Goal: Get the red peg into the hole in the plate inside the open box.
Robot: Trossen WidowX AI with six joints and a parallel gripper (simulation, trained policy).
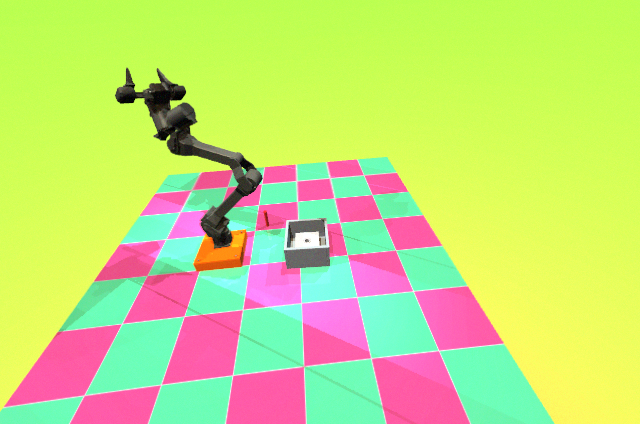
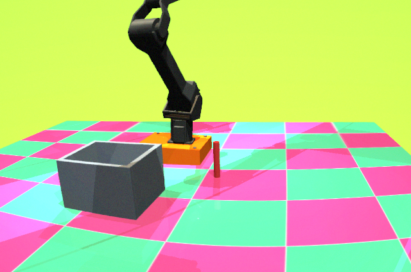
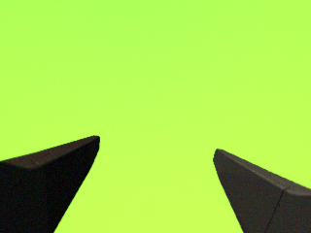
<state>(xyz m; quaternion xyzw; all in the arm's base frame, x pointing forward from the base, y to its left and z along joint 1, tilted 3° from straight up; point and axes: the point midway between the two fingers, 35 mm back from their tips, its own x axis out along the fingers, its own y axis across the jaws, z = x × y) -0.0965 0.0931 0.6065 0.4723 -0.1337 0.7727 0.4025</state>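
My gripper tip is 290 mm short of the red peg, 30 mm to the left of it and 630 mm above it. Also, from my gripper tip: grey box (440 mm ahead, 220 mm to the right, 640 mm below); pale plate (440 mm ahead, 220 mm to the right, 620 mm below).
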